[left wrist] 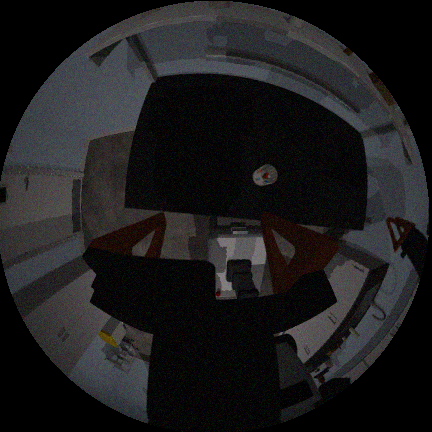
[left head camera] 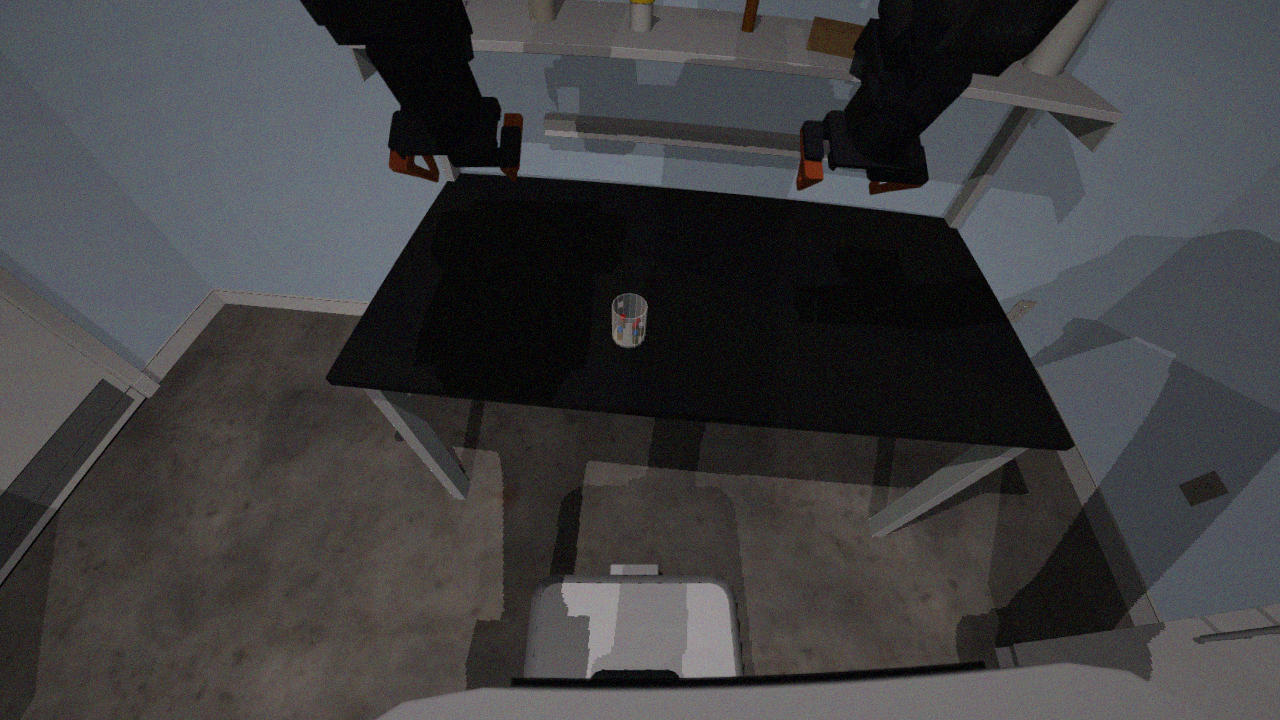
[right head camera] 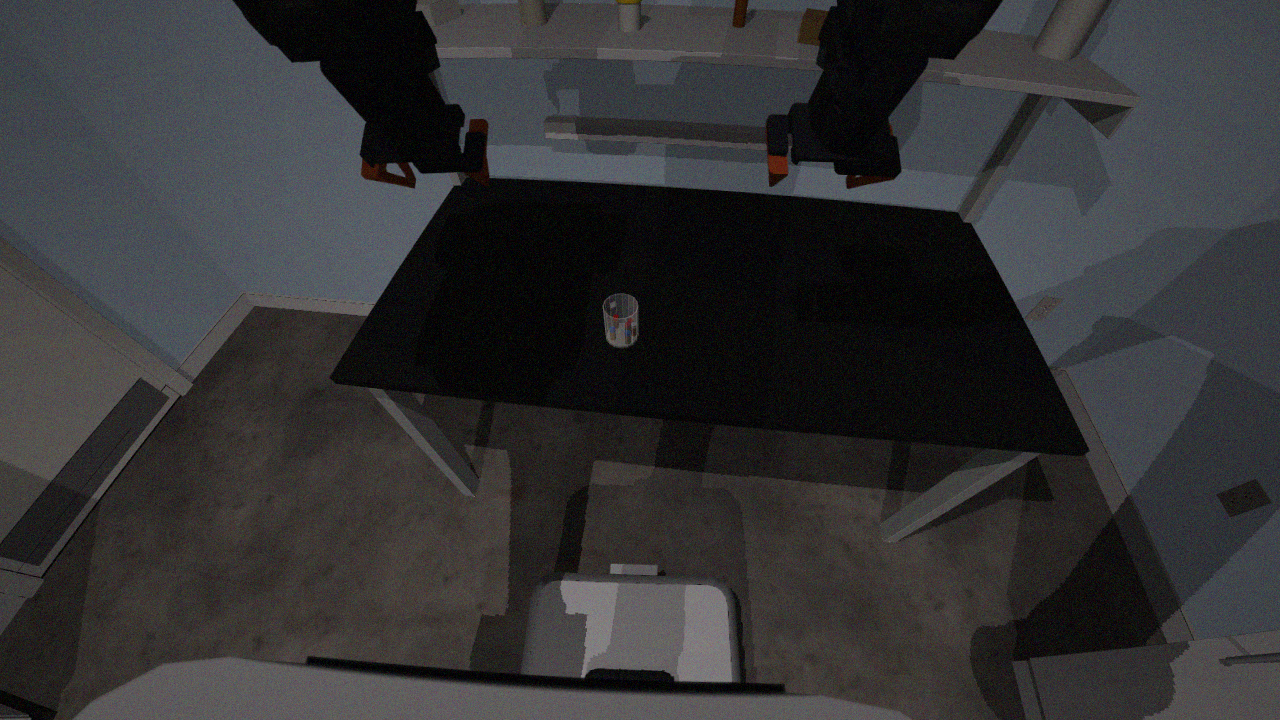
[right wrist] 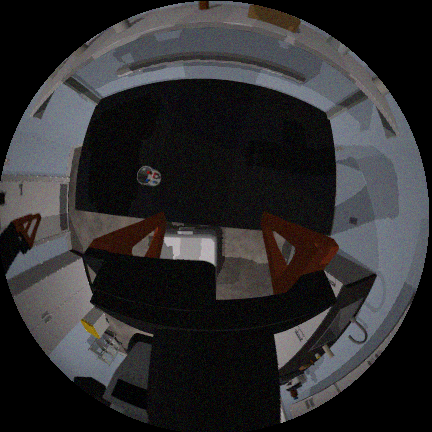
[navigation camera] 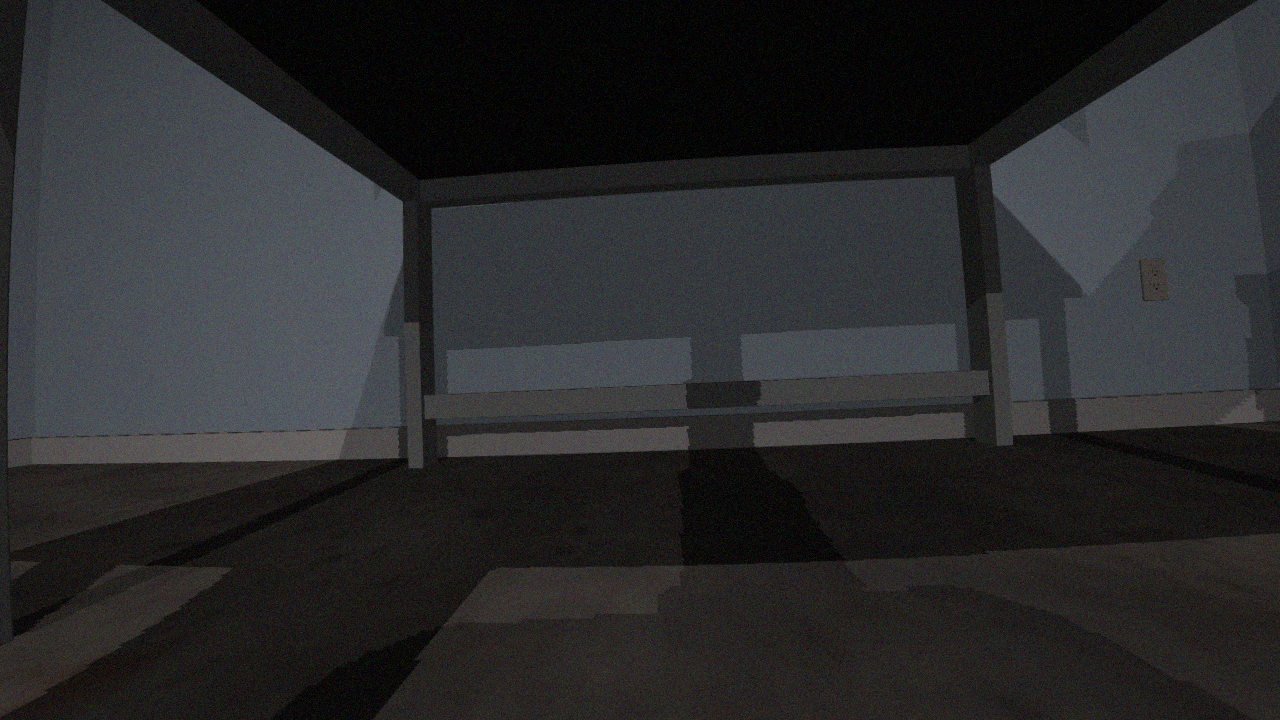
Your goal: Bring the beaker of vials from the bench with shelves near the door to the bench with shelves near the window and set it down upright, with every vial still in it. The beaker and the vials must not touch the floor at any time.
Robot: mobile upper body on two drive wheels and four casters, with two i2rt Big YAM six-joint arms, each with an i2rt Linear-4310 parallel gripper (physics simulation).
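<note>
The clear beaker [left head camera: 629,320] [right head camera: 621,320] [left wrist: 265,175] [right wrist: 149,176] stands upright on the black bench top [left head camera: 805,367] [right head camera: 805,367] [left wrist: 210,135] [right wrist: 225,145], left of its middle in the head views. Several small vials with red and blue parts show inside it; their exact number is unclear. My left gripper [left head camera: 471,174] [right head camera: 438,176] [left wrist: 212,216] is open and empty, in the air up and left of the beaker in the head views. My right gripper [left head camera: 850,182] [right head camera: 823,179] [right wrist: 213,216] is open and empty, up and right of it. Neither touches the beaker.
A shelf [left head camera: 716,53] [right head camera: 698,49] with small containers runs behind the bench, near the arms. My white base [left head camera: 635,617] [right head camera: 635,617] is before the bench's front edge. Bench legs [left head camera: 420,447] [navigation camera: 989,358] stand at the sides. A cabinet [left head camera: 1074,662] is at lower right.
</note>
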